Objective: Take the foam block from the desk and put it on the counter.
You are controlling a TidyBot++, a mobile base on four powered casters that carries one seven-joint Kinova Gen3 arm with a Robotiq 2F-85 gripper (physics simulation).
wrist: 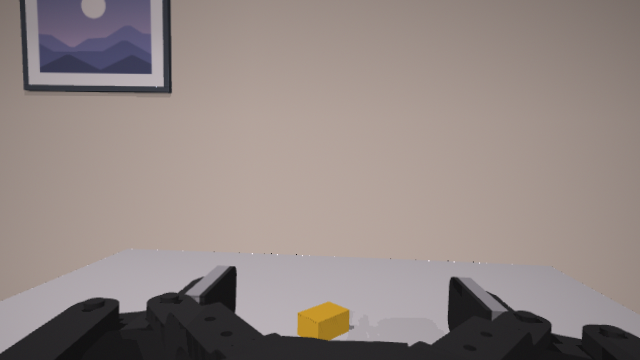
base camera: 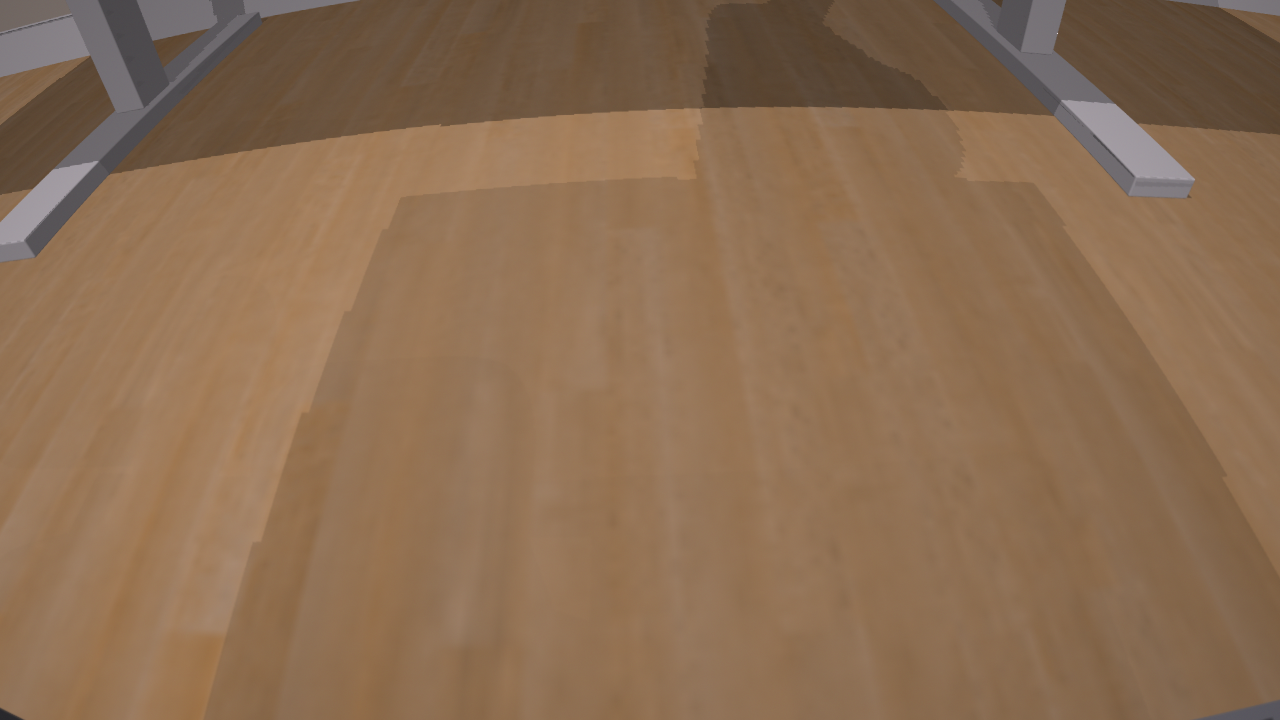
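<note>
The yellow foam block rests on the white desk top, low in the middle of the wrist view, with its lower edge close to the dark gripper body. My gripper is open, its two fingers wide apart. The block shows in the gap between them, left of the middle, beyond the gripper and not touched by it. The gripper's shadow falls on the desk to the right of the block. In the base camera view the desk's grey legs and feet stand on the floor. The counter does not show in either view.
A beige wall stands behind the desk, with a framed mountain picture at the upper left. In the base camera view a second desk foot is at the left, and the wooden floor lies in front, partly in shadow.
</note>
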